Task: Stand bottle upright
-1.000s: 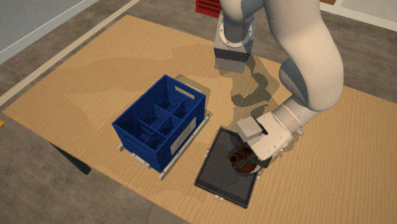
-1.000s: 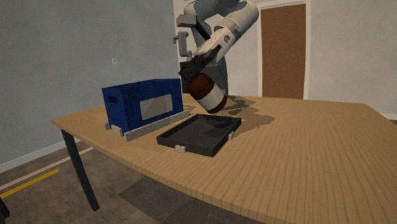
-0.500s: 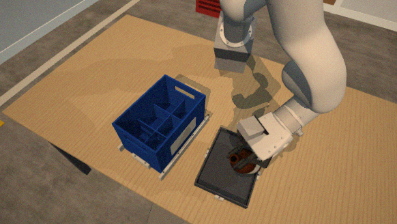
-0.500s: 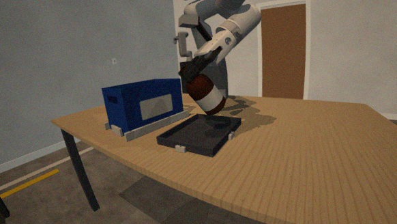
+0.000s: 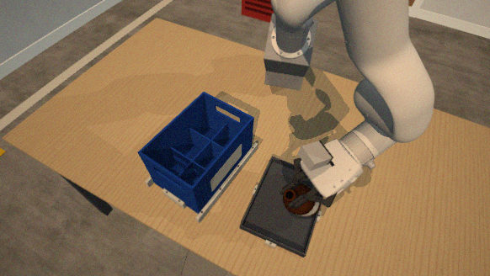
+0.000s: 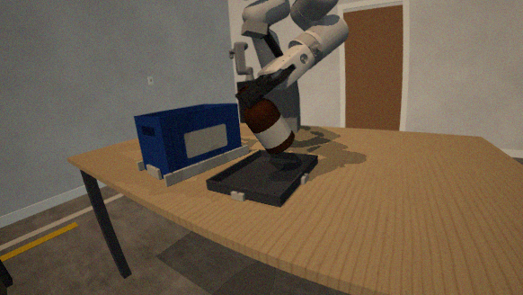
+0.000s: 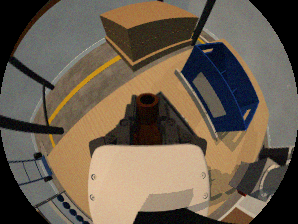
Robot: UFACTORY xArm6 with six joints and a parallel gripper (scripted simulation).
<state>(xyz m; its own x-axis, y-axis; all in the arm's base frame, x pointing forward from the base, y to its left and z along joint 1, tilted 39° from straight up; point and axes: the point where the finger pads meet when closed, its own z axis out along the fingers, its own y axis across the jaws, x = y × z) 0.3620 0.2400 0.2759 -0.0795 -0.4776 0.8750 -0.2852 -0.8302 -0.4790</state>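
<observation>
My gripper is now 50 mm above the brown bottle, 30 mm past it and 10 mm to the right of it. The rest, counted from my hand: tray (200 mm below, 60 mm behind, 30 mm to the right); then blue crate (300 mm to the right, 120 mm below, 10 mm ahead).
</observation>
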